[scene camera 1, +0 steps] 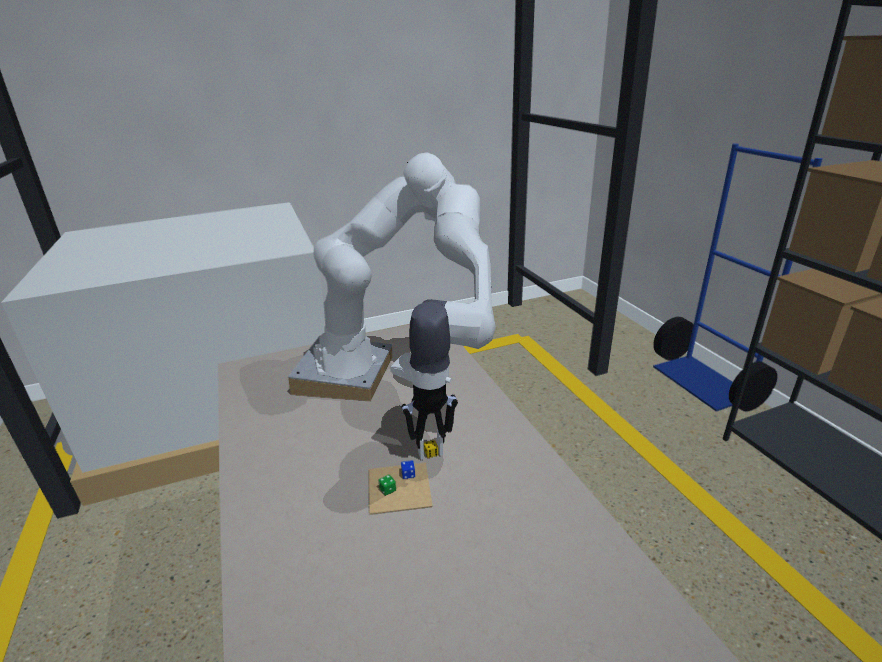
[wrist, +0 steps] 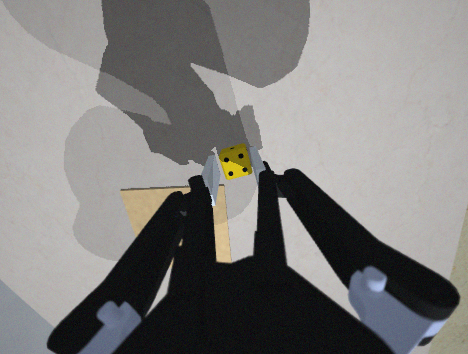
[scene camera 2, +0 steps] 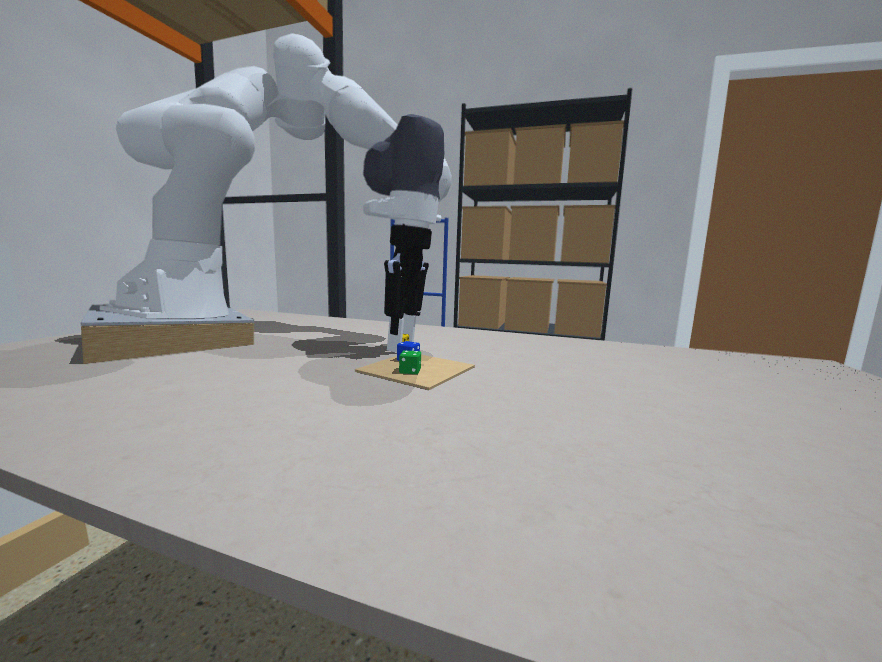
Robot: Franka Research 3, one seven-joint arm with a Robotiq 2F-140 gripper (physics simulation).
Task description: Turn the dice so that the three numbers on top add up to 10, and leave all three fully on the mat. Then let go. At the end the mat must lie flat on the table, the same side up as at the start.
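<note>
The yellow die point(scene camera 1: 431, 448) point(scene camera 2: 406, 337) point(wrist: 235, 163) is on the table, off the mat, behind its back right corner in scene camera 1; four pips show on top in the wrist view. My gripper point(scene camera 1: 431, 453) point(scene camera 2: 401, 344) point(wrist: 234, 161) is open, pointing down, with its fingertips on either side of the yellow die and slim gaps showing. The blue die point(scene camera 1: 407, 469) point(scene camera 2: 408, 347) sits near the back edge of the light wooden mat point(scene camera 1: 398, 504) point(scene camera 2: 445, 371) point(wrist: 136, 202). The green die point(scene camera 1: 386, 484) point(scene camera 2: 409, 362) sits on the mat's left part. Their top numbers are too small to read surely.
The arm's base point(scene camera 1: 334, 388) point(scene camera 2: 167, 340) stands on the table point(scene camera 1: 398, 584) point(scene camera 2: 498, 456) behind the dice. A large pale block point(scene camera 1: 163, 334) stands to the left. A shelf unit point(scene camera 1: 782, 252) point(scene camera 2: 537, 189) with boxes and a blue trolley point(scene camera 1: 723, 206) stand beyond the table.
</note>
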